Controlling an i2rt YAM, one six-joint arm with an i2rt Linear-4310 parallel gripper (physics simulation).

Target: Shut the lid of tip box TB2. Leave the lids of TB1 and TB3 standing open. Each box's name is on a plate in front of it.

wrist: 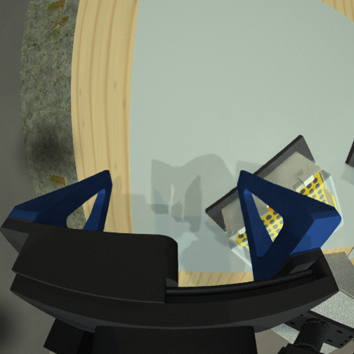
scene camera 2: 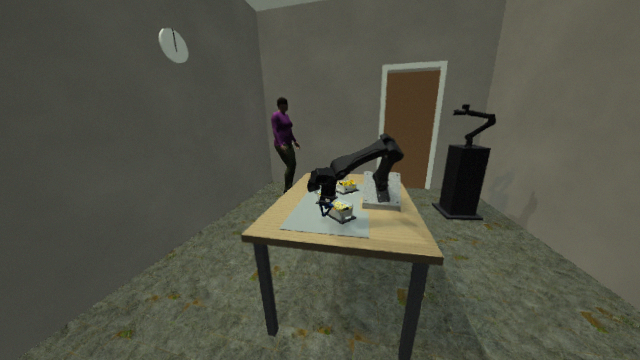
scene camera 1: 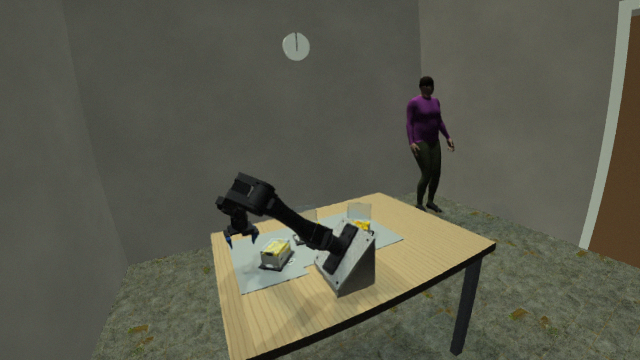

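The nearest tip box holds yellow tips. In scene camera 1 no lid stands up from it; a clear cover seems to lie over the tips. The far box has its clear lid upright. The middle box is mostly behind the arm, and its clear lid stands up. No name plate is readable, so I cannot tell which box is TB2. My gripper is open and empty, above the mat beside the nearest box; its right finger overlaps that box in the wrist view.
A grey mat lies under the boxes on the wooden table. The arm's metal base stands at one side. A person stands beyond the table.
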